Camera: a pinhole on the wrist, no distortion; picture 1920 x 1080 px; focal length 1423.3 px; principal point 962.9 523.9 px. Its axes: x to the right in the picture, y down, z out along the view. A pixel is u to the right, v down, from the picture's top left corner.
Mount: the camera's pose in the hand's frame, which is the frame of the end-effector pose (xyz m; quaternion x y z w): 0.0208 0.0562 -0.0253 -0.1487 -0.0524 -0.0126 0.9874
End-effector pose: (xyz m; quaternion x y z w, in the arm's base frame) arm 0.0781 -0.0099 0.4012 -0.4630 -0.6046 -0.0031 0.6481
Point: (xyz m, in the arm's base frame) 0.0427 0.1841 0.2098
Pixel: 654 998
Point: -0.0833 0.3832 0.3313
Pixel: 1456 527
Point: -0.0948 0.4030 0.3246
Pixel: 1446 534
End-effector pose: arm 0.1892 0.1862 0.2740 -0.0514 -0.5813 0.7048 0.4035
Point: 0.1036 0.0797 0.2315
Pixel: 649 325
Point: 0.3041 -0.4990 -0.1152
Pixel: outside the picture
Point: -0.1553 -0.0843 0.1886
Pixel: 1116 750
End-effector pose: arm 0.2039 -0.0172 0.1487 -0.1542 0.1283 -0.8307 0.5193
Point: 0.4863 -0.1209 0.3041
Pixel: 982 842
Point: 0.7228 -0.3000 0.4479
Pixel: 1221 1034
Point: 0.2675 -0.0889 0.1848
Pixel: 1488 325
